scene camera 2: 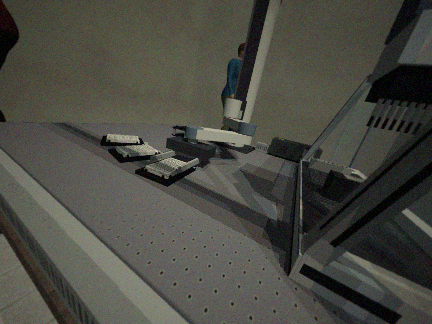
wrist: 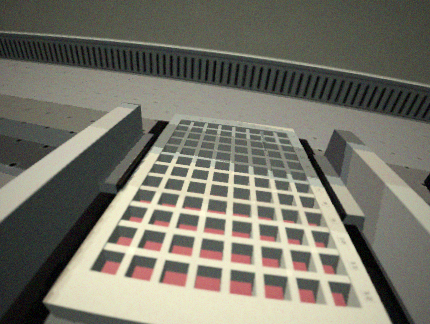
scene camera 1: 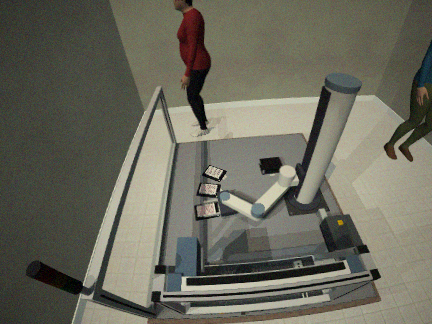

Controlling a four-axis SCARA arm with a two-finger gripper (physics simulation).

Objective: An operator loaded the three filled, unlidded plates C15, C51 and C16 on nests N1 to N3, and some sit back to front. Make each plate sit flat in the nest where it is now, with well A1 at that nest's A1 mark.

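Three white plates sit in black nests in a row. The nearest plate in scene view 2 [scene camera 1: 207, 209] [scene camera 2: 171, 167] [wrist: 220, 200] has reddish wells; in the wrist view faint numbers run down its right edge, 12 nearest the camera. My gripper [scene camera 2: 173, 164] [wrist: 234, 133] is shut on this plate, one pad against each long side. The plate looks level in its nest [scene camera 2: 167, 181]; any small gap beneath is hidden. The middle plate [scene camera 1: 209, 189] [scene camera 2: 136, 150] and the far plate [scene camera 1: 215, 172] [scene camera 2: 123, 138] stand apart from the fingers. Plate names and A1 marks cannot be read.
A dark block [scene camera 2: 187, 146] lies under the arm's end, beside the plates. A black stand [scene camera 1: 270, 165] is farther back. The arm's column [scene camera 1: 325, 145], a dark box [scene camera 1: 341, 232], a blue block [scene camera 1: 187, 255] and a framed panel [scene camera 1: 131, 155] stand around the deck.
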